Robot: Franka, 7 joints.
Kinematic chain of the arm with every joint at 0, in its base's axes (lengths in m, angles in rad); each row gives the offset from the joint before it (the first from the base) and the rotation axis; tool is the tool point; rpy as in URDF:
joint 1: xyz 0 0 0.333 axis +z
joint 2: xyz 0 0 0 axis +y
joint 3: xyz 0 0 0.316 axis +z
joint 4: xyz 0.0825 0 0 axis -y
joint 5: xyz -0.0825 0 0.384 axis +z
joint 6: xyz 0 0 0 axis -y
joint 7: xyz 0.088 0 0 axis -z
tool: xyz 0 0 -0.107 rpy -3.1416 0 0
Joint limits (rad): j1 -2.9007..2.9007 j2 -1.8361..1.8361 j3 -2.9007..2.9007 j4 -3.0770..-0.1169 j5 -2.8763..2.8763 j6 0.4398..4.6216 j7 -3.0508..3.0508
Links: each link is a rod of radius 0.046 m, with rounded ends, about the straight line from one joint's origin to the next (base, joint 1, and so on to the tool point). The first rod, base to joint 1, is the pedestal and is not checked.
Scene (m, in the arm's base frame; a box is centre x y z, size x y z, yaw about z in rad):
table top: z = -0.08
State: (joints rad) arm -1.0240 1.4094 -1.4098 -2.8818 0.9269 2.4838 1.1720
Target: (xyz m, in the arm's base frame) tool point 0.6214 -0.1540 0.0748
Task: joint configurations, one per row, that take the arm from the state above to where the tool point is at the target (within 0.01 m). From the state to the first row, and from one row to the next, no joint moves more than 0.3 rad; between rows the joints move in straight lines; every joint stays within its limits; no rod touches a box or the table.
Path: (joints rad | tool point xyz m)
1: -0.7823 1.3158 -1.2154 -2.6516 0.9223 2.4892 1.1720 | -0.3153 -0.2224 0.1742
2: -0.5407 1.2223 -1.0211 -2.4214 0.9177 2.4947 1.1720 | -0.1591 -0.3963 0.0884
3: -0.2990 1.1287 -0.8267 -2.1912 0.9130 2.5001 1.1720 | 0.1024 -0.4646 0.0303
4: -0.0573 1.0352 -0.6324 -1.9609 0.9084 2.5056 1.1720 | 0.3936 -0.3816 0.0216
5: 0.1843 0.9416 -0.4380 -1.7307 0.9038 2.5110 1.1720 | 0.6214 -0.1540 0.0748

